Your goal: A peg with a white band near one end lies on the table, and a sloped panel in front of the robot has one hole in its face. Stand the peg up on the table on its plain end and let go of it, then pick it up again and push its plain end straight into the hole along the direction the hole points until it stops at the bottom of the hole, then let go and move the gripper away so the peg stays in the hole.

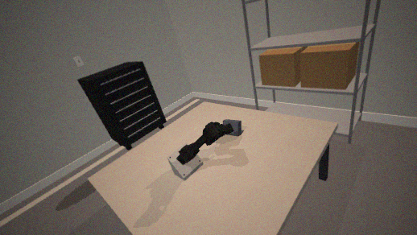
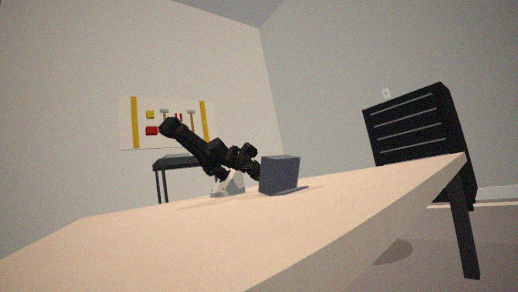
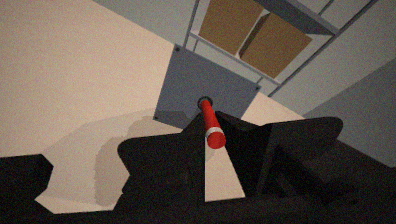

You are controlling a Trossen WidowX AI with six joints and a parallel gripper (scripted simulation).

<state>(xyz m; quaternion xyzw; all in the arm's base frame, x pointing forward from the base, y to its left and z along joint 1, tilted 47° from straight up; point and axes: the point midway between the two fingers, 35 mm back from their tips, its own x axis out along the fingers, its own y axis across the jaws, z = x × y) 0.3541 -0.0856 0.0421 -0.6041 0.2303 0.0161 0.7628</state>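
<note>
Now: the grey sloped panel 7 cm ahead of my gripper tip, 3 cm below it and 1 cm to the left of it. Also, from my gripper tip: red peg: 2 cm behind.
</note>
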